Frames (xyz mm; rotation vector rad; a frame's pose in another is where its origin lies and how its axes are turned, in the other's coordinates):
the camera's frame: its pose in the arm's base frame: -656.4 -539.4 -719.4 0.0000 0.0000 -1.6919
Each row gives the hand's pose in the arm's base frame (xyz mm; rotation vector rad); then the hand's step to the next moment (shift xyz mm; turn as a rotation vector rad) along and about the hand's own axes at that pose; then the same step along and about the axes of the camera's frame.
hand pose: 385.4 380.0 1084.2 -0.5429 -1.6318 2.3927
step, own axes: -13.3 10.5 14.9 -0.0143 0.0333 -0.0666
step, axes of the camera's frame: 20.5 9.2 -2.4 -0.0441 0.0364 -0.0498
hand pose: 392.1 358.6 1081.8 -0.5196 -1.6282 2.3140
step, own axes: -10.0 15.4 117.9 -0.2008 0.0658 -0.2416
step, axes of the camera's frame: 113.5 -28.8 23.0 -0.1337 0.2709 -0.1084
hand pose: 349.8 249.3 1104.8 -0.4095 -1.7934 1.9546
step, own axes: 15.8 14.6 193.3 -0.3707 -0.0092 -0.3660
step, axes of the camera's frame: 170.5 -93.2 7.9 -0.1825 0.4840 -0.0620
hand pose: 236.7 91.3 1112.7 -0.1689 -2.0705 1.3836
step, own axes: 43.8 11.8 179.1 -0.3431 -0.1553 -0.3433
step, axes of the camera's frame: 132.6 -123.7 -35.4 -0.1130 0.4918 0.0711
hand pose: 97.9 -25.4 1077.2 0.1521 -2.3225 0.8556
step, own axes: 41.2 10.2 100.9 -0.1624 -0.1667 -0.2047
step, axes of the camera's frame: 60.1 -83.0 -38.3 -0.0134 0.2901 0.1083
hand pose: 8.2 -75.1 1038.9 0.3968 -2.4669 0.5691
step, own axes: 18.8 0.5 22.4 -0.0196 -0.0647 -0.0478
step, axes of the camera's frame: 16.1 -23.7 -5.8 0.0223 0.0665 0.0440
